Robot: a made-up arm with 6 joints. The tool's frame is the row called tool. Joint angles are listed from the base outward. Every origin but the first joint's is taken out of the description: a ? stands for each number. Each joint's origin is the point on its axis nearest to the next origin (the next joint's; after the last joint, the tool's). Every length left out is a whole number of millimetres.
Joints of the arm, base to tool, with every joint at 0 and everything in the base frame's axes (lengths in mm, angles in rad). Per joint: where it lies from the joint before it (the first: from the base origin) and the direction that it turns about. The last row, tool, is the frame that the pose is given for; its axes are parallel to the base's.
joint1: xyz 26 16 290 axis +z
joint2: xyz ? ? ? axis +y
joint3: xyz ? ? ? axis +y
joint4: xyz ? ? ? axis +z
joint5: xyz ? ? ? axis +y
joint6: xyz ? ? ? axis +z
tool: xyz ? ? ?
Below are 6 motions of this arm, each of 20 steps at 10 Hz.
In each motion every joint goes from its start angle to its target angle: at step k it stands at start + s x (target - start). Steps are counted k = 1, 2, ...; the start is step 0. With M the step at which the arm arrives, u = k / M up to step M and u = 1 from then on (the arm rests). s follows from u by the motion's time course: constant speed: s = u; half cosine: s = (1 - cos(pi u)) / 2; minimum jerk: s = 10 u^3 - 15 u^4 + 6 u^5.
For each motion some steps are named. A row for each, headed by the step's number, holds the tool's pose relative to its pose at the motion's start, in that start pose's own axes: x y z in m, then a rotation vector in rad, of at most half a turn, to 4 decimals.
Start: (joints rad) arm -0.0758 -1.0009 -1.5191 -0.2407 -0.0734 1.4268
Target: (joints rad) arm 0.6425 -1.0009 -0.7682 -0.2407 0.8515 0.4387
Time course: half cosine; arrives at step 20
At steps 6, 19, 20:
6: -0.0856 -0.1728 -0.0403 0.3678 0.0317 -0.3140
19: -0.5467 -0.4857 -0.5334 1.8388 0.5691 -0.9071
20: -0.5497 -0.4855 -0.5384 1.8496 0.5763 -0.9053

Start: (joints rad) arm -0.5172 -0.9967 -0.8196 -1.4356 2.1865 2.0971
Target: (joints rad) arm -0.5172 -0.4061 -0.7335 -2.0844 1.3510 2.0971
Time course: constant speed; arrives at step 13
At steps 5, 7, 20:
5: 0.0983 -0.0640 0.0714 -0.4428 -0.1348 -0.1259
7: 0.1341 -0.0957 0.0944 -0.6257 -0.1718 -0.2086
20: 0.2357 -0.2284 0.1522 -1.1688 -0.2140 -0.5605

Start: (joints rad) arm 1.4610 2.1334 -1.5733 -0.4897 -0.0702 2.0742
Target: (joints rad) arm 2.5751 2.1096 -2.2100 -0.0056 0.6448 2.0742
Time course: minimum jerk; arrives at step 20
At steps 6, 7, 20:
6: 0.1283 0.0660 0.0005 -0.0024 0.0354 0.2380
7: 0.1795 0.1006 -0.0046 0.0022 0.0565 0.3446
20: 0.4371 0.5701 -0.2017 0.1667 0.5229 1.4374

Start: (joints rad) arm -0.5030 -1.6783 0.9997 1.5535 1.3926 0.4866
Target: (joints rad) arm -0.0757 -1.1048 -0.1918 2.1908 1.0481 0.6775
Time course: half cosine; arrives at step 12
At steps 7, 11, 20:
7: -0.0421 0.2279 -0.2593 -0.7472 0.0542 -0.1318
11: -0.0084 0.2451 -0.4469 -1.1187 0.1697 -0.2051
20: -0.0058 0.2438 -0.4558 -1.1352 0.1768 -0.2089

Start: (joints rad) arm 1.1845 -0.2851 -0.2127 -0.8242 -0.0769 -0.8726
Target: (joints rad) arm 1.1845 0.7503 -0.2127 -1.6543 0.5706 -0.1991
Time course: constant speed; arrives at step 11
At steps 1, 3, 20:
1: -0.0059 0.1122 -0.0180 -0.1395 0.0240 -0.0108
3: -0.0154 0.3244 -0.0881 -0.4011 0.0839 -0.0472
20: -0.0298 0.8719 -0.6765 -1.1178 0.3434 -0.4193

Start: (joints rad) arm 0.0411 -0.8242 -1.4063 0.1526 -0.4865 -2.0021
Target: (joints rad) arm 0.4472 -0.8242 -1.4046 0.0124 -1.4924 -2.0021
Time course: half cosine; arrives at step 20
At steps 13, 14, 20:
13: 0.2146 -0.0783 -0.0658 0.7025 0.2566 -0.3696
14: 0.2295 -0.0853 -0.0768 0.7702 0.2665 -0.4031
20: 0.2713 -0.1042 -0.1143 0.9807 0.2817 -0.5030

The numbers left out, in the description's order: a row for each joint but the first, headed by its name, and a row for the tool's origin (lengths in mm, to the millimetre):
joint2: 16 16 0
joint3: 21 0 466
joint4: -21 0 499
joint5: 28 4 0
joint6: -1 0 188
tool: 10 -28 0

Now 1 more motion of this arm.
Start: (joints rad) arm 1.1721 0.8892 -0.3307 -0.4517 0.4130 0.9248
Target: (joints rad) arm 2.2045 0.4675 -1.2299 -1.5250 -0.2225 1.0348
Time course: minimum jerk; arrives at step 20
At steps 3, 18, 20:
3: -0.0187 0.0318 -0.0087 -0.0408 -0.0367 -0.0004
18: -0.7013 0.0697 -0.6580 -0.3589 -1.4658 0.3409
20: -0.7029 0.0621 -0.6618 -0.3501 -1.4741 0.3435

